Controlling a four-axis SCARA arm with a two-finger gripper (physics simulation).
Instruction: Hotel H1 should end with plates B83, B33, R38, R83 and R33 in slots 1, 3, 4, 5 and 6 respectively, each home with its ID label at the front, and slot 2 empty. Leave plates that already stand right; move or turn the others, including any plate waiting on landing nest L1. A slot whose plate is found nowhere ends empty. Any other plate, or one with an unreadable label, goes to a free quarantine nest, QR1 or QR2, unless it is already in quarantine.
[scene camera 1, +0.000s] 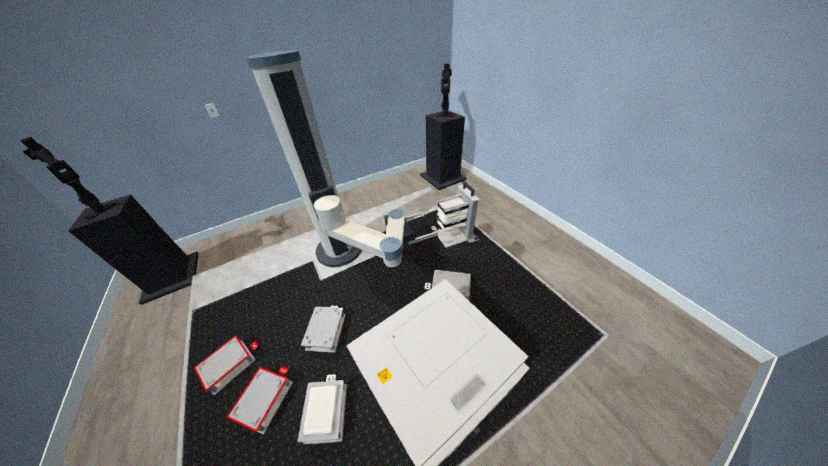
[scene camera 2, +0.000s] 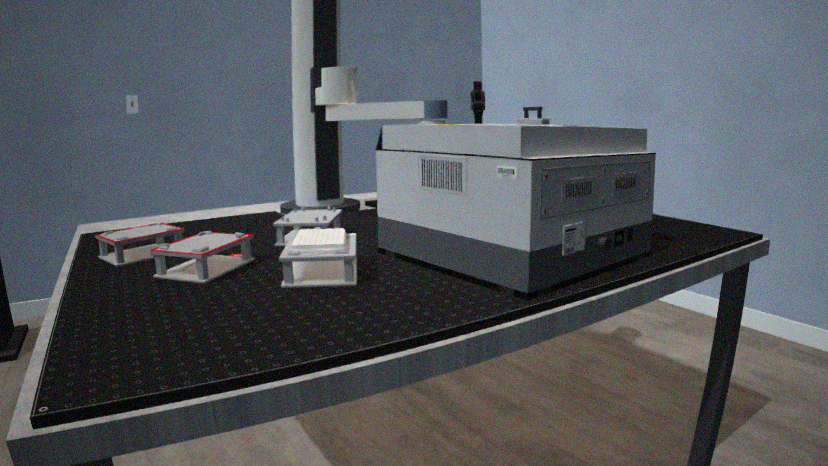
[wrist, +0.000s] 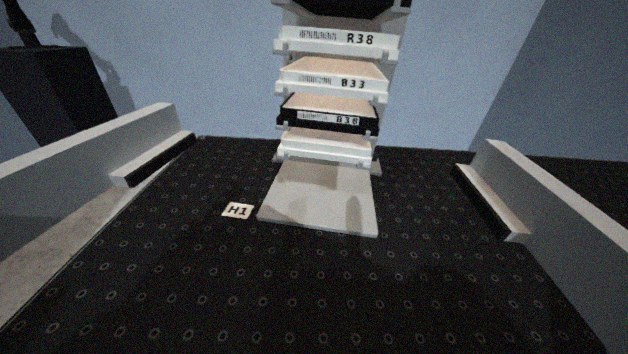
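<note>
Hotel H1 (scene camera 1: 472, 217) (wrist: 320, 217) stands at the back right. In the wrist view, from the bottom up, it holds a white plate (wrist: 325, 150) with no label showing, a black plate B38 (wrist: 327, 122), white B33 (wrist: 332, 82) and white R38 (wrist: 340, 42), labels facing me. Above them a black plate (wrist: 345, 7) shows at the top edge, its label out of view. My gripper (wrist: 320, 137) (scene camera 1: 431, 224) is open and empty, in front of the hotel. A white plate (scene camera 1: 319, 409) (scene camera 2: 318, 239) lies on nest L1 (scene camera 1: 340, 413) (scene camera 2: 349, 269), its label unseen. Two red-edged quarantine nests (scene camera 1: 224, 362) (scene camera 1: 259, 399) are empty.
A large white instrument (scene camera 1: 440, 347) (scene camera 2: 451, 202) stands right of the nests. A bare grey nest (scene camera 1: 323, 328) (scene camera 2: 307, 218) stands behind L1. Another grey block (scene camera 1: 454, 280) shows partly behind the instrument. The arm column (scene camera 1: 295, 144) (scene camera 2: 304, 115) rises at the back.
</note>
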